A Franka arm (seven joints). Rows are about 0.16 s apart.
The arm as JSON. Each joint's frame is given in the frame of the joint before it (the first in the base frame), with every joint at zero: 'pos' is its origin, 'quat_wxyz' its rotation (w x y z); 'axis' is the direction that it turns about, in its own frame. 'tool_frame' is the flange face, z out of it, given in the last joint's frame.
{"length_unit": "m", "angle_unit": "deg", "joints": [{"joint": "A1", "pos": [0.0, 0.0, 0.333], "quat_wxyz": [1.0, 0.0, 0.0, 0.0], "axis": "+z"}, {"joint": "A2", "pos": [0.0, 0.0, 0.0], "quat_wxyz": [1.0, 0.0, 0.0, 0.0], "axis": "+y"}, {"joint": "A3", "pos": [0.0, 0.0, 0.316], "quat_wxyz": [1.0, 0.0, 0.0, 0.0], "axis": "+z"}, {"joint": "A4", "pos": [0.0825, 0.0, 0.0], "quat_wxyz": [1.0, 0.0, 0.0, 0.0], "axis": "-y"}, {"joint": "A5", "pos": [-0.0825, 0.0, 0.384], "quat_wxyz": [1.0, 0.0, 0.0, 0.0], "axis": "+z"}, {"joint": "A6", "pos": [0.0, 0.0, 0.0], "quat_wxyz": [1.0, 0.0, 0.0, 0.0], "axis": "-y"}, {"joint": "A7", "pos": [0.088, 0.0, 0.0], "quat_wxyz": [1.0, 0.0, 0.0, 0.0], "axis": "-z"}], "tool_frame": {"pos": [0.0, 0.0, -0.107], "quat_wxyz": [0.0, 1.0, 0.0, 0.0]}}
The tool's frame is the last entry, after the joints.
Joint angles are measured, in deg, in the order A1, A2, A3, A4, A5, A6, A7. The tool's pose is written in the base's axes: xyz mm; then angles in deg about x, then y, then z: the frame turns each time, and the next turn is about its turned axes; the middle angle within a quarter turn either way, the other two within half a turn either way. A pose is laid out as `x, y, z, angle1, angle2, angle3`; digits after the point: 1 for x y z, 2 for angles.
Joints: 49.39 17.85 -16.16 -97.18 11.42 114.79 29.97
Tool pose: 524.3, 376.7, 420.6, -174.99, -2.34, 0.83
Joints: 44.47 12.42 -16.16 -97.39 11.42 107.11 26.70
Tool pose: 532.9, 317.7, 465.8, -174.32, -5.22, 1.93
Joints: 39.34 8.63 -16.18 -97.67 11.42 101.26 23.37
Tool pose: 540.0, 259.2, 494.5, -173.62, -7.53, 3.25
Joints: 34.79 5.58 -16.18 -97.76 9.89 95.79 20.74
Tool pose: 540.9, 205.8, 516.6, -174.36, -9.43, 4.25
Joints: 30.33 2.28 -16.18 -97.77 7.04 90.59 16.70
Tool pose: 535.9, 151.0, 541.2, -175.99, -10.60, 3.61
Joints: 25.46 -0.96 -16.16 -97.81 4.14 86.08 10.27
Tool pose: 526.8, 93.4, 564.9, -177.35, -11.37, 1.31
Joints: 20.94 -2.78 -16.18 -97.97 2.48 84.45 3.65
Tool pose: 522.0, 45.3, 577.7, -177.64, -11.08, -0.98
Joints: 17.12 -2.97 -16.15 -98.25 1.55 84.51 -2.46
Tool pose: 522.9, 8.6, 577.1, -177.79, -10.92, -3.32
